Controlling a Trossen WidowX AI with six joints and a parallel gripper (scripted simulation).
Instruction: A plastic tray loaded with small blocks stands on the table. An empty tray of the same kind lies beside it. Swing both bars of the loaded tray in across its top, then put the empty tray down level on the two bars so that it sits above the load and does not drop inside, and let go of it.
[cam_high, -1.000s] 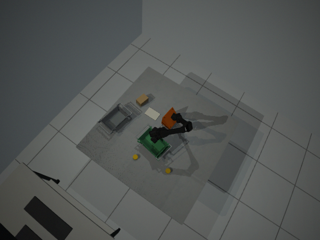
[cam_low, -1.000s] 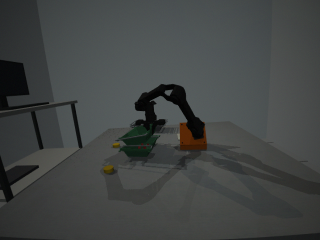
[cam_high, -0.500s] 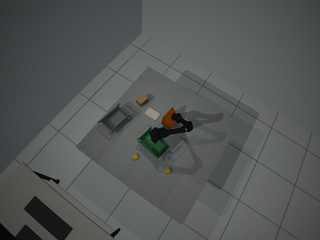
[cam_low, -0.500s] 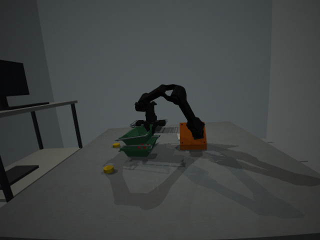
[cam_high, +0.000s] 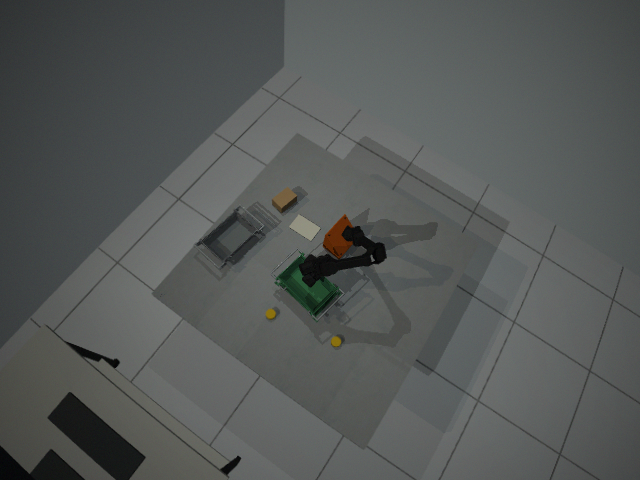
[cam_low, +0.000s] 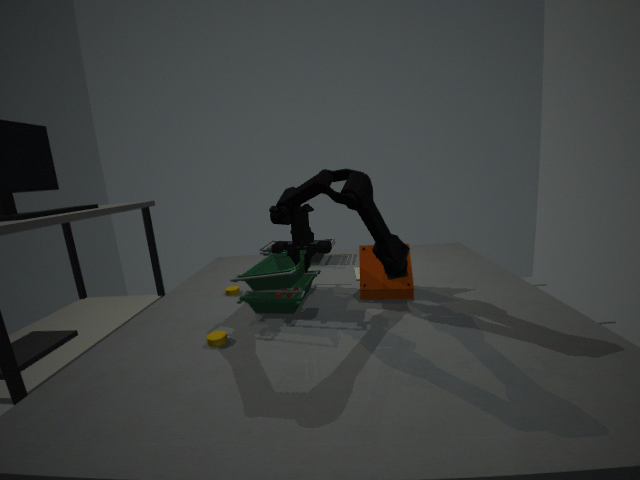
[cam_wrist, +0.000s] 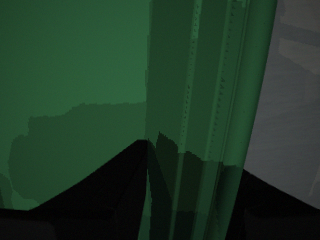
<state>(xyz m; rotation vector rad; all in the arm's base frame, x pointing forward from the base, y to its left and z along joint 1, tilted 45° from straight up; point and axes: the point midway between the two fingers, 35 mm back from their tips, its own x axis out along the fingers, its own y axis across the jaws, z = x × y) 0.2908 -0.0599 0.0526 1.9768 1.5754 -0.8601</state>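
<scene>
The green tray lies 7 cm ahead of my gripper tip, 2 cm to the right of it and 3 cm above it. Also, from my gripper tip: white pad: 23 cm behind, 22 cm to the right, 9 cm below; brown box: 30 cm behind, 41 cm to the right, 6 cm below.
</scene>
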